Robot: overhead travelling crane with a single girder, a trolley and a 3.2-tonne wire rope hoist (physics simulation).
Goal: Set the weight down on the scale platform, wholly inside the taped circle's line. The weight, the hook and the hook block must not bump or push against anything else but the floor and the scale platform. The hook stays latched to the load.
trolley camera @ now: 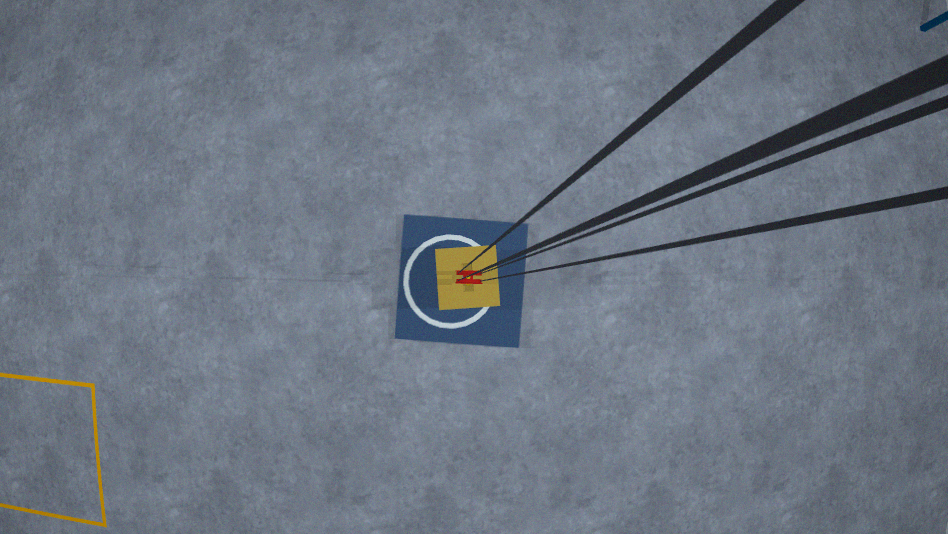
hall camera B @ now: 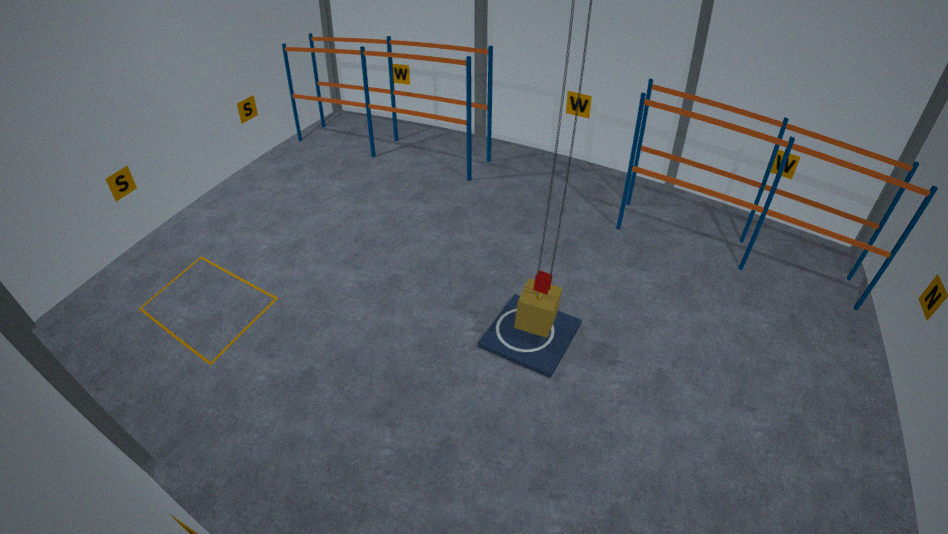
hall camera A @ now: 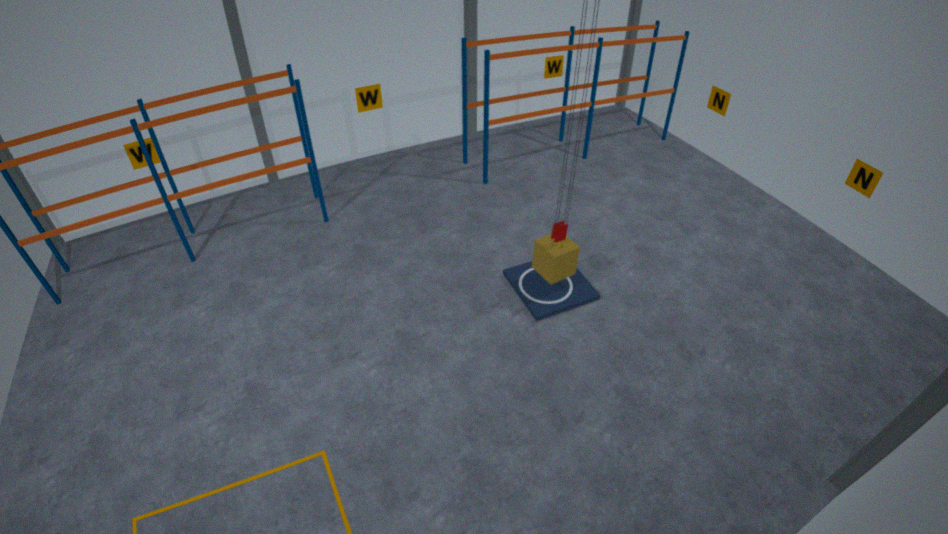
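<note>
The yellow weight [hall camera A: 553,260] [hall camera B: 536,315] [trolley camera: 447,295] hangs upright and appears to be a little above the blue scale platform [hall camera A: 582,295] [hall camera B: 562,346] [trolley camera: 505,331]. The white taped circle [hall camera A: 545,302] [hall camera B: 524,349] [trolley camera: 449,325] shows around part of it. In the trolley camera view the weight lies right of the circle's middle and covers part of its right line. The red hook block [hall camera A: 559,231] [hall camera B: 543,281] [trolley camera: 472,281] is over the weight. My hook [hall camera A: 557,244] [hall camera B: 539,295] is small below the block and latched to the weight; its latch is too small to see.
Two blue and orange racks [hall camera A: 485,119] [hall camera B: 469,119] [hall camera A: 163,189] [hall camera B: 766,205] stand along the W wall, away from the weight. A yellow outlined square [hall camera A: 228,486] [hall camera B: 243,331] [trolley camera: 98,454] is marked on the floor on the S side. Hoist ropes [hall camera B: 560,132] [trolley camera: 636,126] rise from the block.
</note>
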